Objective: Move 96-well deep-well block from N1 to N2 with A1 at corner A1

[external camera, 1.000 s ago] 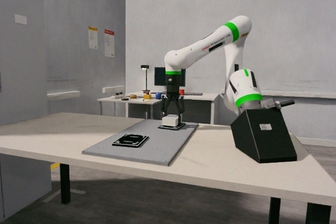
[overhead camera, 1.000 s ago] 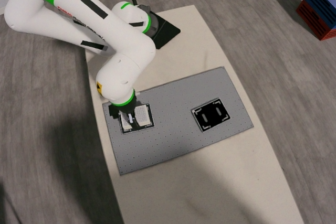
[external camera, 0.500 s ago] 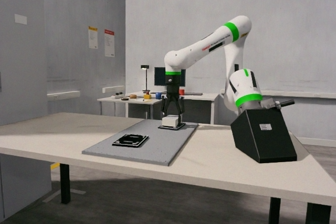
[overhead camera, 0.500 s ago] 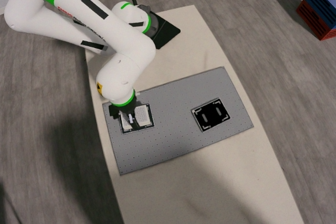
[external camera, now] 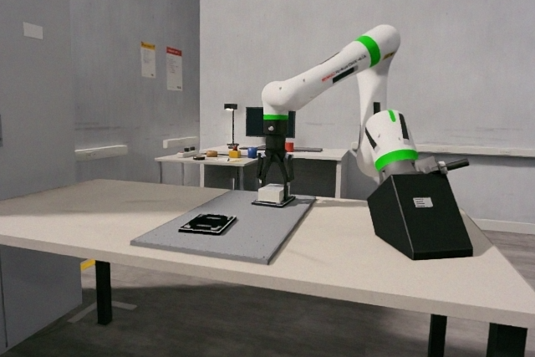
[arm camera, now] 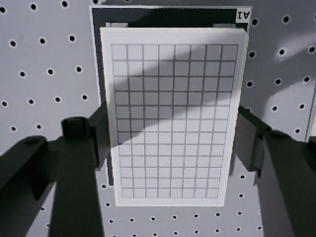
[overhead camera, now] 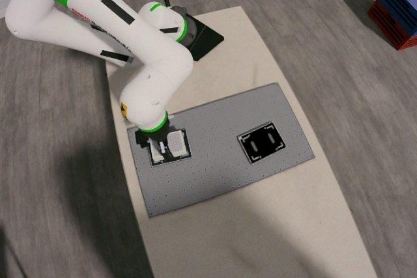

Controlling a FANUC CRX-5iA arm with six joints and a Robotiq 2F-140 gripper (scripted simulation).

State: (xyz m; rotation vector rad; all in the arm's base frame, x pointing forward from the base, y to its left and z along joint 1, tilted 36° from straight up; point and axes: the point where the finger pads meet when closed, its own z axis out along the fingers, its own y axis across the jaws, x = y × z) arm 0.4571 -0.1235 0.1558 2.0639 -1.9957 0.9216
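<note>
Right now the white 96-well deep-well block is 10 mm below my hand. Round my hand: black plate nest N2: 40 mm below; plate nest N1: 360 mm to the left, 90 mm ahead, 40 mm below.
</note>
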